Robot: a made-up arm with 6 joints.
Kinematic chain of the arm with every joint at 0, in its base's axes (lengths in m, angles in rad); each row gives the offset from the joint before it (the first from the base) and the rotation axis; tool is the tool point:
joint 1: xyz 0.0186 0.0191 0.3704 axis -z
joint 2: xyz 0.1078 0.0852 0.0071 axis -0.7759 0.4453 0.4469
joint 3: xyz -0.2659 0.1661 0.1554 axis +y
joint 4: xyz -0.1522 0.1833 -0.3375 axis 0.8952 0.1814 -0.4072
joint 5: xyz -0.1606 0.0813 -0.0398 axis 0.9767 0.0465 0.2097
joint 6: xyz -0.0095 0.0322 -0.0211 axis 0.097 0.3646 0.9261
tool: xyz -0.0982 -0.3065 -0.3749
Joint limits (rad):
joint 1: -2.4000..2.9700
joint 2: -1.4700..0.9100
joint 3: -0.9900..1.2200
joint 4: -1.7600..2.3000
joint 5: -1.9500..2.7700
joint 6: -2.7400..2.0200
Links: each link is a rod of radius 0.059 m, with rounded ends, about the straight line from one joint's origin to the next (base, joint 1, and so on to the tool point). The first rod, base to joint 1, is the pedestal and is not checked.
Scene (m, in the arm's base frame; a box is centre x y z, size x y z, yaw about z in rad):
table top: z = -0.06
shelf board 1: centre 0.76 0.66 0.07 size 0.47 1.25 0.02 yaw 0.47
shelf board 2: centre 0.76 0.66 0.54 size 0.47 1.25 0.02 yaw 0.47
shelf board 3: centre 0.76 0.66 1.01 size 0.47 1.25 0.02 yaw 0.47
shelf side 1: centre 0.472 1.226 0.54 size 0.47 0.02 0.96 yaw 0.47
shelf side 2: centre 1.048 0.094 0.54 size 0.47 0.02 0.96 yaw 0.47
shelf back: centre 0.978 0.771 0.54 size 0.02 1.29 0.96 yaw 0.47
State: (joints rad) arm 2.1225 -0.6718 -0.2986 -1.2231 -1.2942 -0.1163
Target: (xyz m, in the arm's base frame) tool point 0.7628 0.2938 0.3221
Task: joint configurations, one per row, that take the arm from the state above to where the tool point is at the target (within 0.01 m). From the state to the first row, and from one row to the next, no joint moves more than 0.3 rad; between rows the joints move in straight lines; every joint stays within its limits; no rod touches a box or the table.
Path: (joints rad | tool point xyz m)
1: 2.0626 -0.6654 -0.3193 -1.2424 -1.5201 -0.1418 | 0.6828 0.2800 0.3398
2: 2.0028 -0.6589 -0.3400 -1.2617 -1.7461 -0.1673 | 0.7628 0.2938 0.3221

